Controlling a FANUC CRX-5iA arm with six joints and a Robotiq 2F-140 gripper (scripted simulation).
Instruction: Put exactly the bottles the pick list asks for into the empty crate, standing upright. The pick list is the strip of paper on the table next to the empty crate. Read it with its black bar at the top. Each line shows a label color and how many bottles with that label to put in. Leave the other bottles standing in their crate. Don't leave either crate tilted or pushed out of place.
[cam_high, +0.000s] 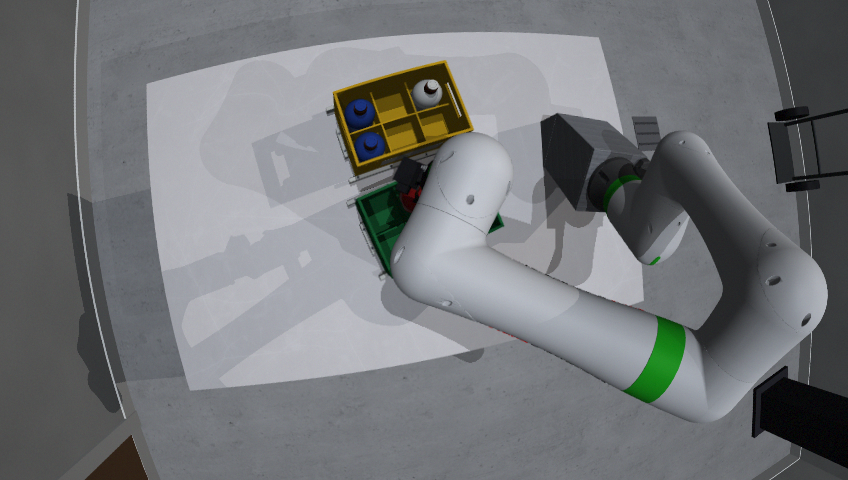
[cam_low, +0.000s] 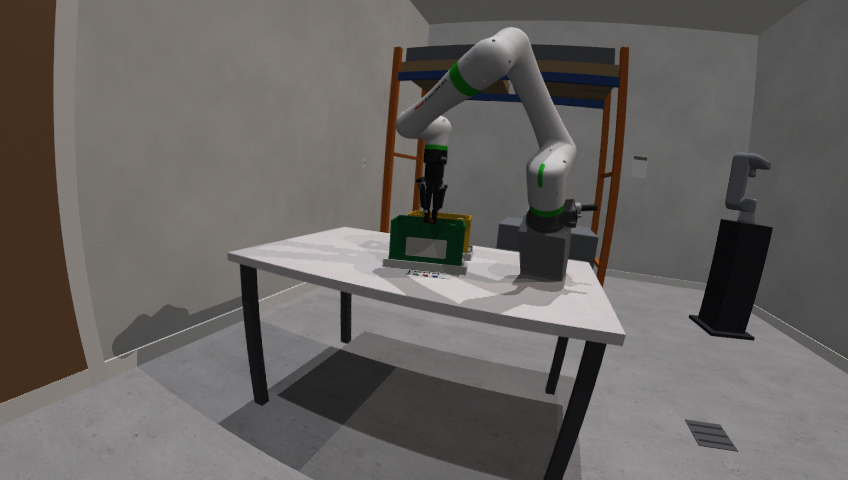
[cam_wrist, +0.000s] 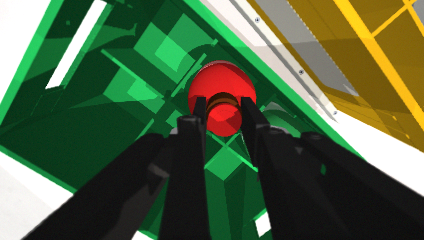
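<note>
The blue-label bottle lies 230 mm to the right of my hand, 90 mm below it and 90 mm ahead of it. Also, from my hand: red bottle 80 mm below; then green crate 100 mm below, 40 mm to the left, 10 mm behind; then green-label bottle 90 mm below, 90 mm behind, 20 mm to the right.
</note>
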